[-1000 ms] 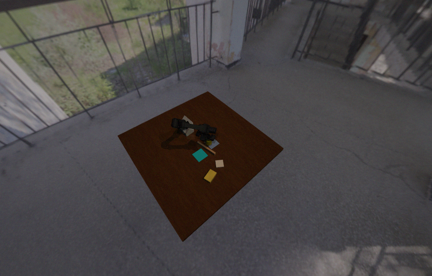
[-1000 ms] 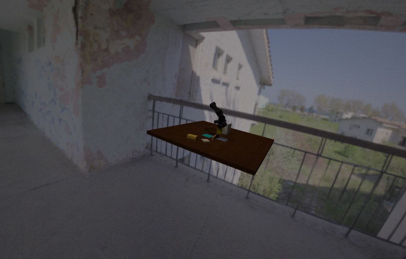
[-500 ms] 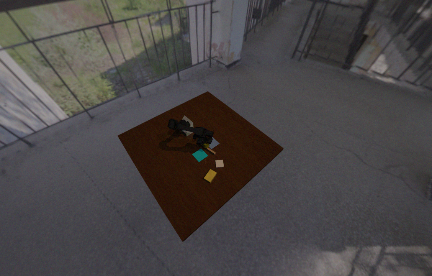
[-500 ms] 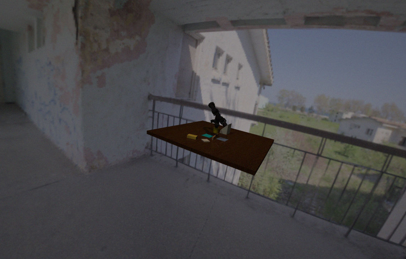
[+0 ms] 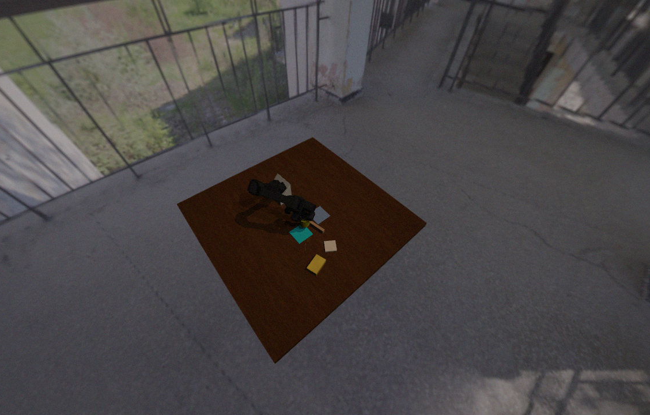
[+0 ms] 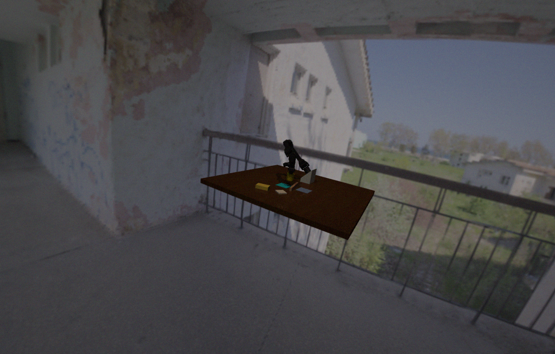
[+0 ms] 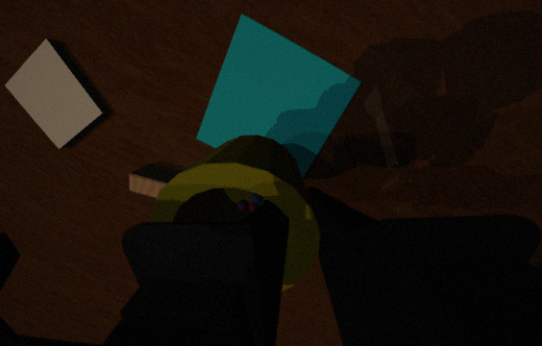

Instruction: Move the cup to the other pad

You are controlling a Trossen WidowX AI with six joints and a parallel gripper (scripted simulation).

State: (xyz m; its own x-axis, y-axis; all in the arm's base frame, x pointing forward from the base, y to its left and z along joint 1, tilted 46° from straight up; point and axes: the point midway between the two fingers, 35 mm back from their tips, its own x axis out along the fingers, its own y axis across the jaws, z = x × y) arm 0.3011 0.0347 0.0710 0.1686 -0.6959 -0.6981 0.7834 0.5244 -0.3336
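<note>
Now: the teal pad 40 mm ahead of my gripper tip, 20 mm to the right of it and 100 mm below it. Round my gripper tip: wooden bar: 10 mm ahead, 70 mm to the left, 80 mm below; then yellow cup: 20 mm ahead, 20 mm to the left.
</note>
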